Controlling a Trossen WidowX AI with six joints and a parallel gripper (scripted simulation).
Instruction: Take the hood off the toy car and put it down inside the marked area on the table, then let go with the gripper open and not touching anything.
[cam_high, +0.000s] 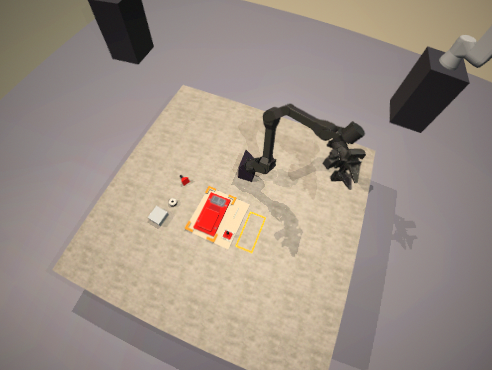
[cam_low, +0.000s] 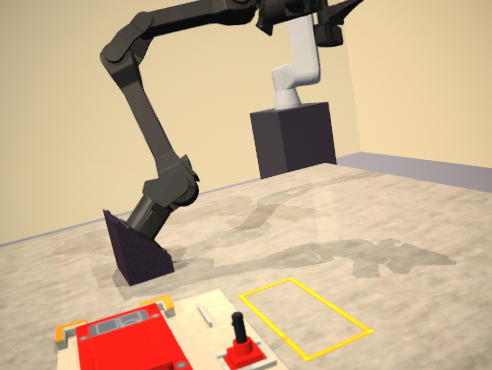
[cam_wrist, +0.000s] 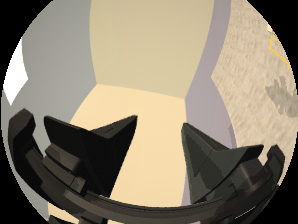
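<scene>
The red hood lies 51 cm to the right of my gripper tip, 38 cm below it and 17 cm ahead of it.
</scene>
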